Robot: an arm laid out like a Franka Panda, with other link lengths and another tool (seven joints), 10 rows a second.
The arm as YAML. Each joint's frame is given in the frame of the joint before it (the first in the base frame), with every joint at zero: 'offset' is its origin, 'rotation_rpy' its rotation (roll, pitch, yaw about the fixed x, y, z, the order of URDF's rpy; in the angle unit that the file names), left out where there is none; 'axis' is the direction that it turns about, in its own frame. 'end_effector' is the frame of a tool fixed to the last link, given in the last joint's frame.
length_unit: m
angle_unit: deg
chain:
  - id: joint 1
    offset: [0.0, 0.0, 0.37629]
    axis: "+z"
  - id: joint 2
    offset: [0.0, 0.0, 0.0]
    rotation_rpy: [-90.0, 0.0, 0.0]
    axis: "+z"
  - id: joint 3
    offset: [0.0, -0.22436, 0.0]
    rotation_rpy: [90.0, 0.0, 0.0]
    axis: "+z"
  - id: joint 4
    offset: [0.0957, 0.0, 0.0]
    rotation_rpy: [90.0, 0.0, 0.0]
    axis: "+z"
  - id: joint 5
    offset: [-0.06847, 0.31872, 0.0]
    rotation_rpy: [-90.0, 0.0, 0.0]
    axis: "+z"
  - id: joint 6
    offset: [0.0, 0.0, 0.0]
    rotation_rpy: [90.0, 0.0, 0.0]
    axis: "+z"
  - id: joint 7
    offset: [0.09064, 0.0, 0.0]
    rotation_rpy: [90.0, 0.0, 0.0]
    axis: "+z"
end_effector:
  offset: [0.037, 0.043, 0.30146]
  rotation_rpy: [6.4, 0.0, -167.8]
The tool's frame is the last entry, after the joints.
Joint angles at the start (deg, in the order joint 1, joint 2, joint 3, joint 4, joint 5, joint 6, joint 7):
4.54, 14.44, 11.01, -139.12, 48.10, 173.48, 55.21
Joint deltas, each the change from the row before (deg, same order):
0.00, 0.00, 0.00, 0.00, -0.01, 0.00, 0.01
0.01, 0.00, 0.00, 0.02, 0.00, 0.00, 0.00
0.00, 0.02, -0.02, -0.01, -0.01, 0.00, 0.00
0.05, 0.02, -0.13, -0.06, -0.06, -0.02, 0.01
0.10, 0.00, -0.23, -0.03, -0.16, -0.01, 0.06
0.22, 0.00, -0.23, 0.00, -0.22, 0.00, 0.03
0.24, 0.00, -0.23, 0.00, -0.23, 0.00, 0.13
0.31, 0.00, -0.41, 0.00, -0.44, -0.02, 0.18
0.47, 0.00, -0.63, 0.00, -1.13, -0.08, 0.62
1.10, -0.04, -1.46, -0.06, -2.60, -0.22, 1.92
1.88, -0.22, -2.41, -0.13, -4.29, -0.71, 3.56
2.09, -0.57, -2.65, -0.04, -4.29, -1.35, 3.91
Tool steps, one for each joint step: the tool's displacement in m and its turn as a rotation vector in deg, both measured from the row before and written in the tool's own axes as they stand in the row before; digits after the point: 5 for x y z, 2 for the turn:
0.00001, 0.00000, 0.00000, 0.00, 0.00, 0.00
0.00017, 0.00016, -0.00004, -0.02, 0.01, -0.01
-0.00029, -0.00017, 0.00012, 0.02, -0.02, 0.01
-0.00107, -0.00049, 0.00017, 0.07, -0.08, 0.03
-0.00132, 0.00022, -0.00018, 0.00, -0.11, 0.01
-0.00027, 0.00032, -0.00010, 0.00, -0.10, -0.20
-0.00005, 0.00020, -0.00006, 0.00, -0.09, -0.13
-0.00099, 0.00064, -0.00028, -0.01, -0.18, -0.19
-0.00113, 0.00101, -0.00043, 0.05, -0.32, -0.40
-0.00236, 0.00138, -0.00098, 0.17, -0.70, -0.43
-0.00234, 0.00068, -0.00180, 0.50, -1.00, -0.39
-0.00063, 0.00034, -0.00348, 0.68, -0.82, -0.07

